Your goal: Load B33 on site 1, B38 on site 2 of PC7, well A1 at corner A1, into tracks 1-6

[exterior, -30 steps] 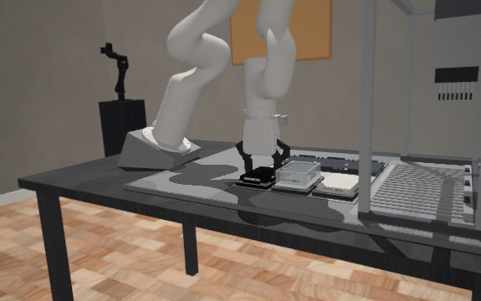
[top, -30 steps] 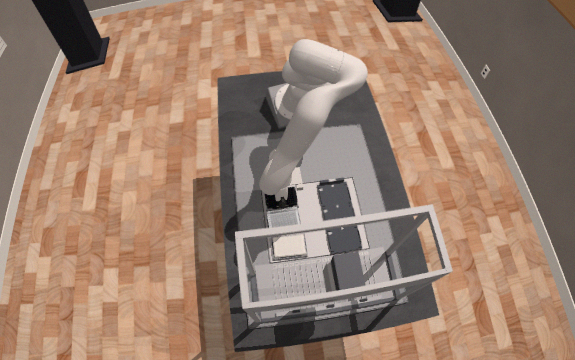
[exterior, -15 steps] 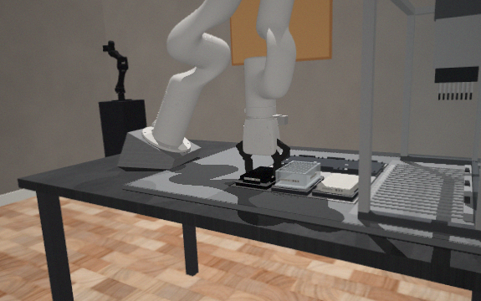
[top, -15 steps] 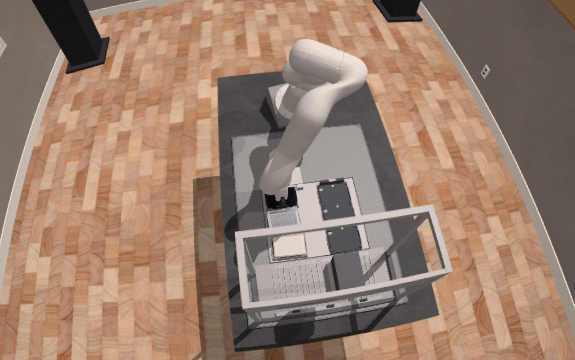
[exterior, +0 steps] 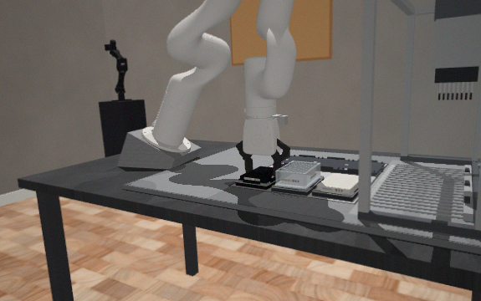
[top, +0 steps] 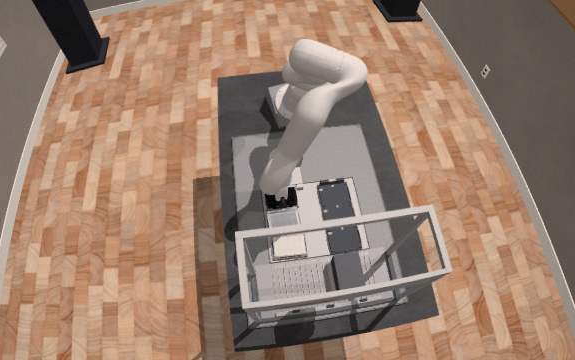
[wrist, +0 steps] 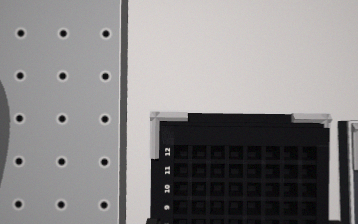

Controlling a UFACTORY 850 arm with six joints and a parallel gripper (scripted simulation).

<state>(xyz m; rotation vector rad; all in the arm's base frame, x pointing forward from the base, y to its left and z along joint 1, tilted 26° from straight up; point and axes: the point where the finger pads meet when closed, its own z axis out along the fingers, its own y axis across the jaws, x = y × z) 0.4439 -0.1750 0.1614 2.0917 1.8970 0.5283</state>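
Right now the nest S1 is 20 mm below my hand. The rest, counted from my hand: black 96-well plate B38: 10 mm below; then dark carrier PC7: 130 mm ahead, 230 mm to the left, 10 mm below; then nest S3: 220 mm ahead, 10 mm to the right, 20 mm below.
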